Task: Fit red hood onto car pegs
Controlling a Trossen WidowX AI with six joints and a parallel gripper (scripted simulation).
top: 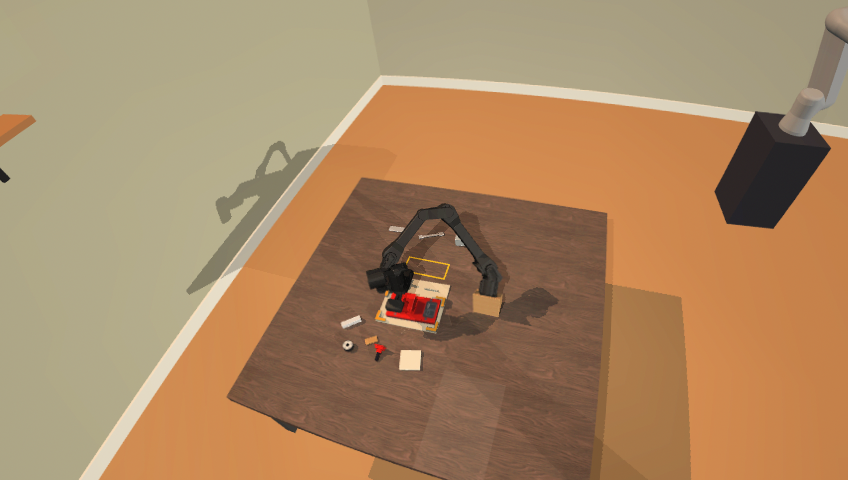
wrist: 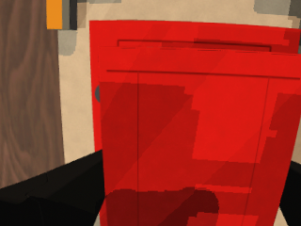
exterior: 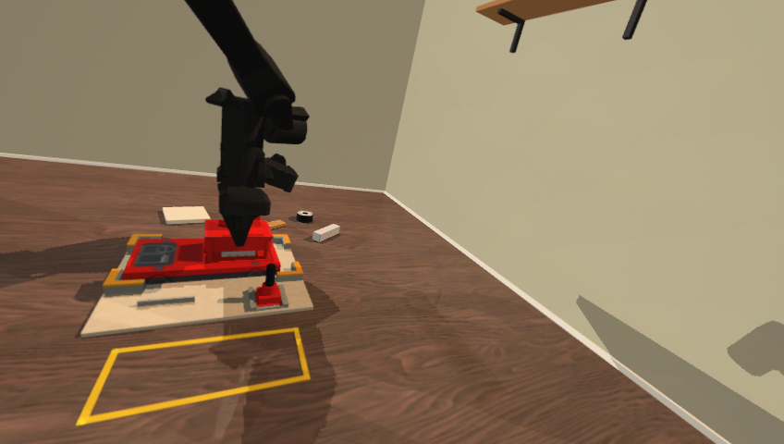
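Right now my gripper tip is 3 cm above the grey engine block. The rest, counted from my gripper tip: wooden block 17 cm to the left, 9 cm ahead, 5 cm below; then tan jig 4 cm below, 2 cm to the right, 2 cm behind; then hood 1 cm above.
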